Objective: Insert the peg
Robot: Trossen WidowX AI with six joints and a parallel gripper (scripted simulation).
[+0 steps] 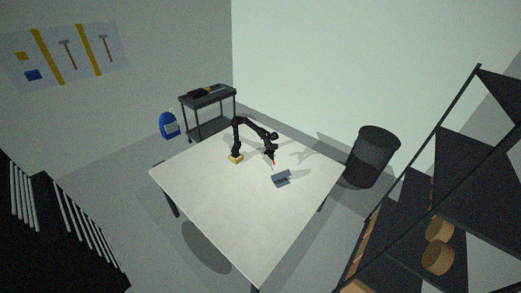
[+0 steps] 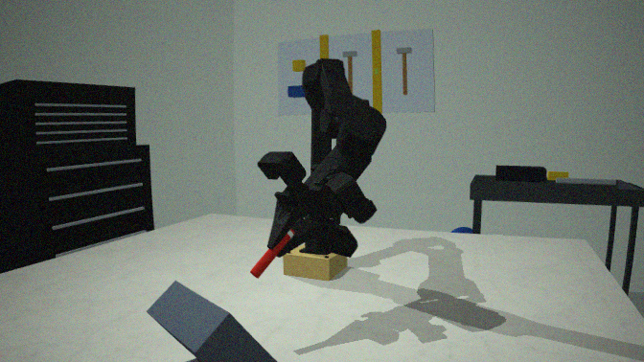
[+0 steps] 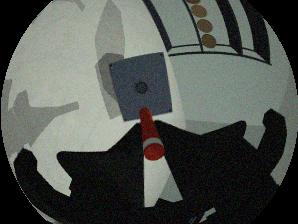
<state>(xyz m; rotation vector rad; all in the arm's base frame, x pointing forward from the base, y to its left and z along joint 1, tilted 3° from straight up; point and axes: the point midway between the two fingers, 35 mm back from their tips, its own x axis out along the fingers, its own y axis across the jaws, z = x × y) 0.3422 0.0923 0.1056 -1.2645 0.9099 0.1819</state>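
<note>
Right now the grey sloped panel is 11 cm ahead of my gripper tip, 8 cm below it and 3 cm to the right of it. Round my gripper tip: red peg: 1 cm to the left, 1 cm behind, 1 cm above.
</note>
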